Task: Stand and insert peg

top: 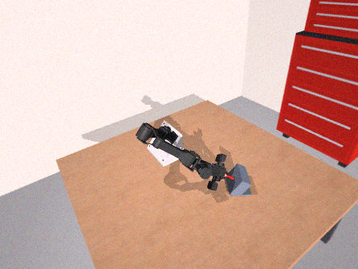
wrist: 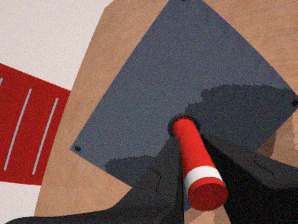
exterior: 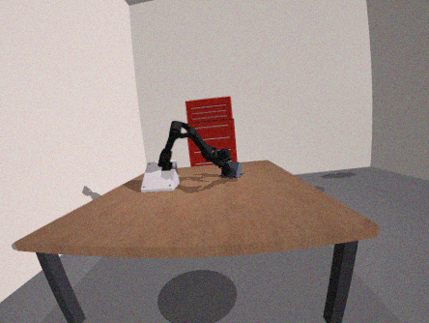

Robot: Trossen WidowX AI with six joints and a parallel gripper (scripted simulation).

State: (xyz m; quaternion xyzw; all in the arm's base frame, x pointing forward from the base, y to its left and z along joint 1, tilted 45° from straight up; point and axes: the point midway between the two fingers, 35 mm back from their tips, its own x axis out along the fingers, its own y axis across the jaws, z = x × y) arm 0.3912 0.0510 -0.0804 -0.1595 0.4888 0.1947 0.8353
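My gripper tip is 10 mm past the peg, 10 mm to the left of it and 10 mm below it. Also, from my gripper tip: grey sloped panel: 20 mm ahead, 30 mm to the left, 20 mm below.
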